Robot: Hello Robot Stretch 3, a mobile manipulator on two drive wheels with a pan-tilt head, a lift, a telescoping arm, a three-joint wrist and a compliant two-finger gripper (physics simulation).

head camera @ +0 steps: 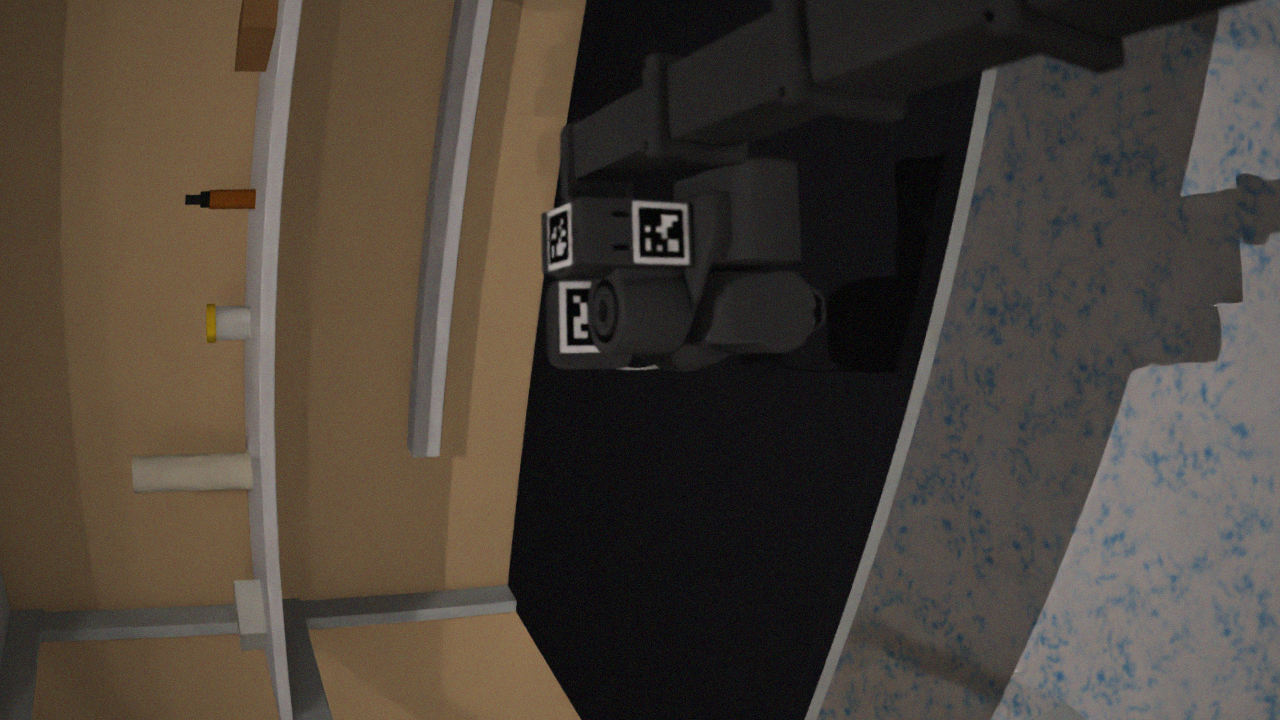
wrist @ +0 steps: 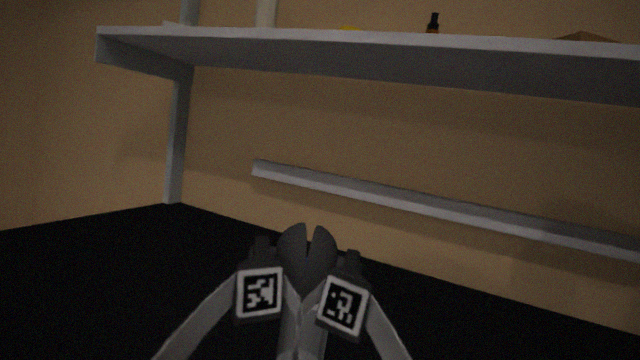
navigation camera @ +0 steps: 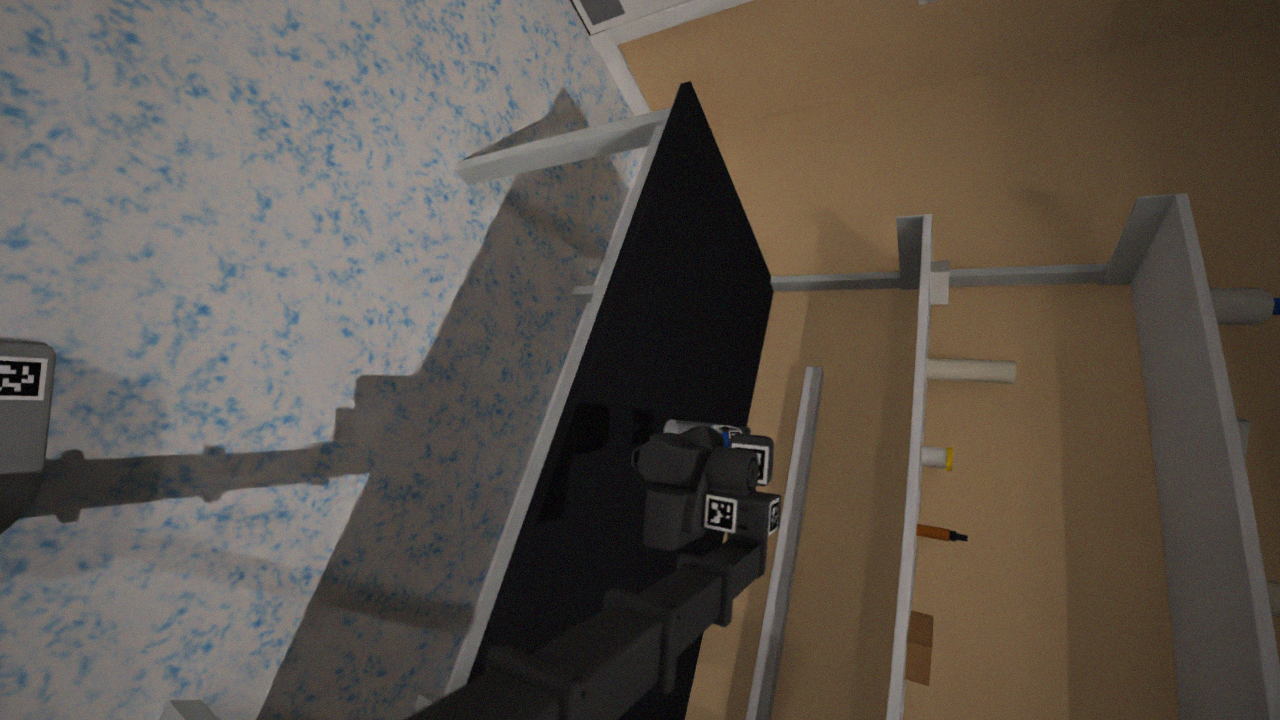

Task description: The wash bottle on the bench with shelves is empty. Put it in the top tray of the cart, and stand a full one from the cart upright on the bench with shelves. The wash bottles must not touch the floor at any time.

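Places are measured from the robot's base along level axes (x left, y up, z ahead), in millimetres.
Pixels of known places: gripper, between the fingertips: [wrist: 306,250].
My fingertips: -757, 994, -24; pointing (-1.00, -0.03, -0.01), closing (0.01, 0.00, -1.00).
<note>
Behind a point stands the place of what it marks, as x, y, z.
The wash bottle [navigation camera: 689,426] @(-930, 818, -21) [wrist: 316,340] @(-926, 823, -56) stands upright on the black top of the bench with shelves [head camera: 626,537] [navigation camera: 680,268] [wrist: 100,280]. In the navigation camera its pale body and a bit of blue cap show beside my wrist. In the wrist view its grey lower body shows below the fingertips; its cap is hidden. My gripper [wrist: 306,250] @(-757, 994, -24) is shut, its tips almost meeting in front of the bottle. No bottle shows between them. The fingers are mostly hidden behind the wrist in the head camera. The cart and its wash bottles do not show.
The shelf [head camera: 262,376] @(-1131, 1216, 9) [navigation camera: 913,402] [wrist: 350,45] carries a pale cylinder [head camera: 192,472] @(-1380, 1307, 139), a yellow-lidded jar [head camera: 232,323] @(-1283, 1244, -58), an orange bottle [head camera: 230,198] @(-1214, 1252, -207) and a brown box [head camera: 256,35] @(-1072, 1240, -369). A lower rail [wrist: 400,197] @(-1315, 940, -234) runs along the wall. A blue-capped bottle [navigation camera: 1239,306] @(-1411, 1774, 290) stands on the upper shelf.
</note>
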